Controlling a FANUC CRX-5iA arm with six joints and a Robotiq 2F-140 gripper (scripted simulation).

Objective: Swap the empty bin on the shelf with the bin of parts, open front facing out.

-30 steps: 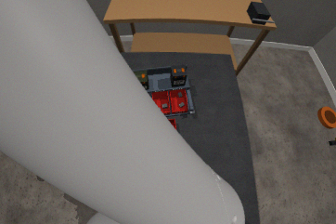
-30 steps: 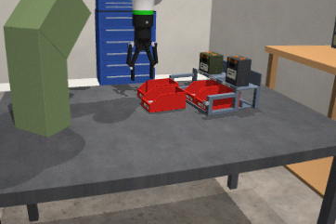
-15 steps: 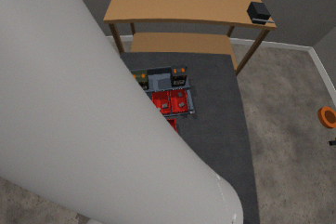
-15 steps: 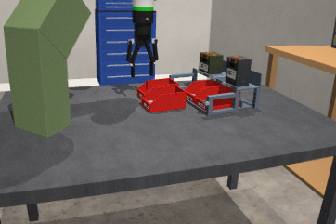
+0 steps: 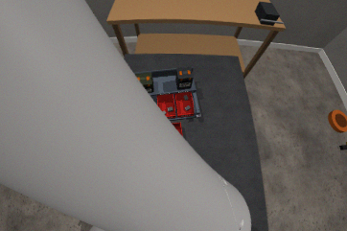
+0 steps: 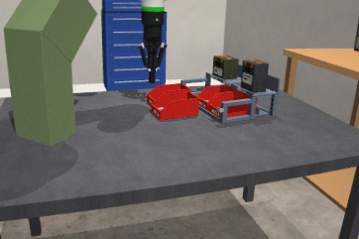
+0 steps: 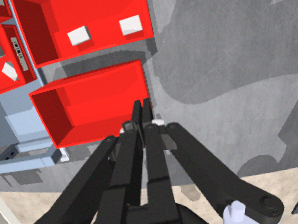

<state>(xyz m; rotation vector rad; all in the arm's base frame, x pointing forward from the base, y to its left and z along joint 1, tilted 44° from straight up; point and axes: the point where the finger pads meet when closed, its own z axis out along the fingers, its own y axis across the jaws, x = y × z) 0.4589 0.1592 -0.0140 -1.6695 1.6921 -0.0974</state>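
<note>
The part is 10 cm ahead of my hand, 10 cm to the right of it and 13 cm below it. From my hand the other things lie so: grey shelf (31 cm ahead, 7 cm to the right, 7 cm below); dark box (40 cm ahead, 17 cm to the right, 2 cm above).
</note>
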